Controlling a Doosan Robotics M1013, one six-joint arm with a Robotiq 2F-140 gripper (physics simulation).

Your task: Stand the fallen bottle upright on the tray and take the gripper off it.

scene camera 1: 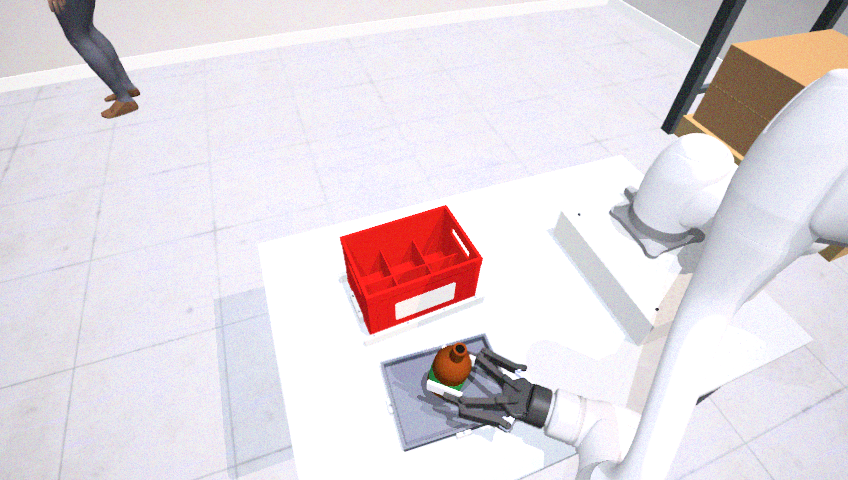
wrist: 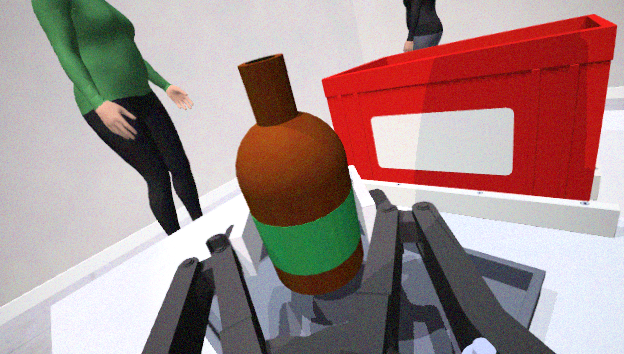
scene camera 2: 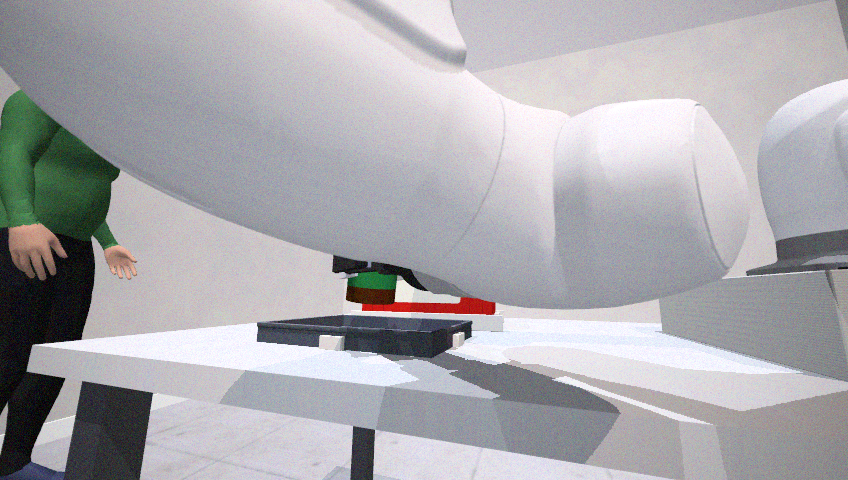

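Pixels of known places: gripper, between the fingertips: (scene camera 1: 435, 366); arm's base, origin of its link: (scene camera 1: 655, 225).
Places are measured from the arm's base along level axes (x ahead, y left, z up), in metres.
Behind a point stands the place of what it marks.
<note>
The brown bottle (scene camera 1: 450, 366) @(x 0.687, y 0.205, z 0.065 m) (scene camera 2: 371, 287) @(x 0.663, y 0.219, z -0.032 m) (wrist: 300, 170) @(x 0.643, y 0.208, z 0.043 m) with a green label is upright, neck up, above the grey tray (scene camera 1: 405, 443) @(x 0.797, y 0.266, z -0.081 m) (scene camera 2: 389, 342) @(x 0.603, y 0.285, z -0.094 m) (wrist: 537, 295) @(x 0.543, y 0.123, z -0.081 m). In the scene camera 2 view its base is a little above the tray's rim, with a gap between them; its upper part is hidden behind the arm. My gripper (scene camera 1: 457, 375) (wrist: 304, 194) @(x 0.699, y 0.167, z -0.004 m) is shut on the bottle, its white pads on either side at the label. It reaches in from the right in the scene camera 1 view. In the scene camera 2 view the arm hides most of the gripper.
A red crate (scene camera 1: 425, 291) @(x 0.659, y 0.004, z 0.019 m) (scene camera 2: 428, 306) @(x 0.647, y 0.003, z -0.064 m) (wrist: 550, 125) @(x 0.555, y -0.003, z -0.005 m) with dividers stands behind the tray, inside low white strips on the white table (scene camera 1: 321, 386) @(x 0.930, y 0.084, z -0.107 m) (scene camera 2: 196, 368) @(x 0.742, y 0.399, z -0.110 m). Small white blocks sit at the tray's edges. The robot's base plinth (scene camera 1: 606, 279) @(x 0.203, y 0.083, z -0.043 m) is at the right. People stand beyond the table.
</note>
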